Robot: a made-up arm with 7 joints.
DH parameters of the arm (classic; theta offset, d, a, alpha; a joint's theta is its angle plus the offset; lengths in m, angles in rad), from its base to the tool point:
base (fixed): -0.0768 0 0.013 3.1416
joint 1: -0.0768 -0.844 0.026 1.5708
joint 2: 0 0.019 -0.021 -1.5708
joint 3: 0 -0.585 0.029 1.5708
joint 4: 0 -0.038 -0.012 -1.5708
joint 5: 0 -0.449 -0.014 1.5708
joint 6: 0 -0.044 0.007 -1.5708
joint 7: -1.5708 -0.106 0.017 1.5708
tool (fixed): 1.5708 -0.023 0 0
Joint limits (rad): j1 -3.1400..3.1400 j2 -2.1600..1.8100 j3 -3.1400..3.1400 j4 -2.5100..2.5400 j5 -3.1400..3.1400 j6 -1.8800..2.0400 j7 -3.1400..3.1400
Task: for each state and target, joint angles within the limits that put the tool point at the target. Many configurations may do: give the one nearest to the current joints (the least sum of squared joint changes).
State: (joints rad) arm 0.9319 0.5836 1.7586 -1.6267 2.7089 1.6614 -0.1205
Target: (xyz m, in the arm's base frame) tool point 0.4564 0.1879 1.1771
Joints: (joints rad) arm 0.5644 0.6327 1.7795 -1.7242 2.7095 1.5408 -0.1380
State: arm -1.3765 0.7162 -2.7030 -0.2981 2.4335 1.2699 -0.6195
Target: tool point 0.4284 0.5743 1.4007
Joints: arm -1.1191 0.4993 -2.5407 -0.8326 2.5187 1.4603 -0.5611
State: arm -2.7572 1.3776 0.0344 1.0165 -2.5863 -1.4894 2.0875
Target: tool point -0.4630 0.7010 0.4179
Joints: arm -2.3220 1.5699 0.2244 0.8426 -2.5199 -1.3826 2.0559
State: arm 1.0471 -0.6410 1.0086 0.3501 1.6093 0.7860 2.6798
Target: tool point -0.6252 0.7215 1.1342
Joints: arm 1.2396 -1.2513 1.2259 0.8797 1.4735 1.1012 2.6179
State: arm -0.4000 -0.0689 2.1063 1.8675 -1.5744 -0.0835 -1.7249
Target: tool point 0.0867 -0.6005 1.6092
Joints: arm -0.8466 -0.2092 1.9067 1.0808 -1.5325 -0.0249 -1.6987
